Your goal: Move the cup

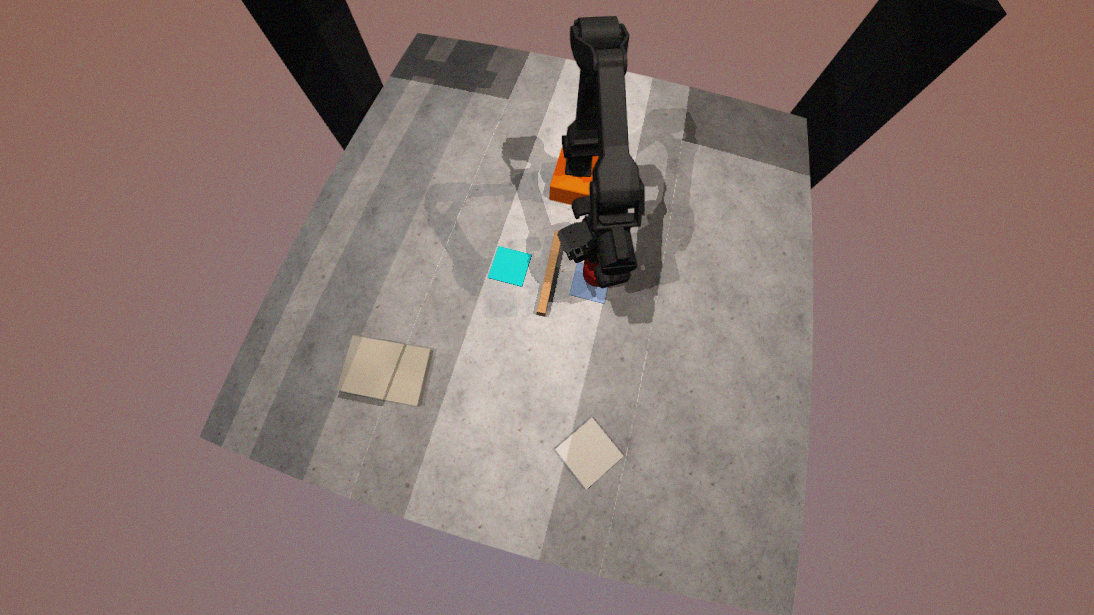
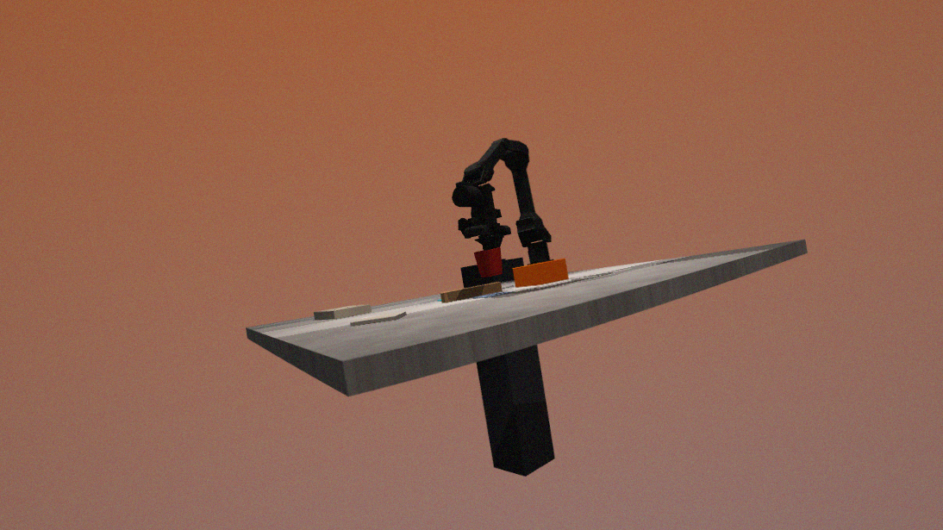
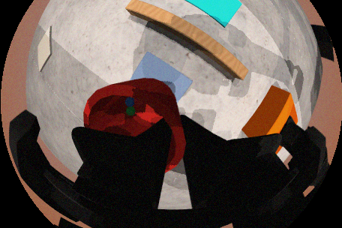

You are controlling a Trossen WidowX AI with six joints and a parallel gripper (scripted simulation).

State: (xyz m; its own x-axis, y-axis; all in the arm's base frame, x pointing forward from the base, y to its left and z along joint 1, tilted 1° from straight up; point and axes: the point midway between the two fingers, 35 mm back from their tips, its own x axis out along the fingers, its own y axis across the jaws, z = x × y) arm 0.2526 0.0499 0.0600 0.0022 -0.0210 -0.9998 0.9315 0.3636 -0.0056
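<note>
The cyan pad is 10 mm ahead of my gripper tip, 190 mm to the right of it and 100 mm below it. From my gripper tip the other things lie so: pale blue pad (30 mm ahead, 10 mm to the left, 100 mm below); then cup (30 mm ahead, 10 mm to the left); then wooden bar (20 mm ahead, 90 mm to the right, 90 mm below).
</note>
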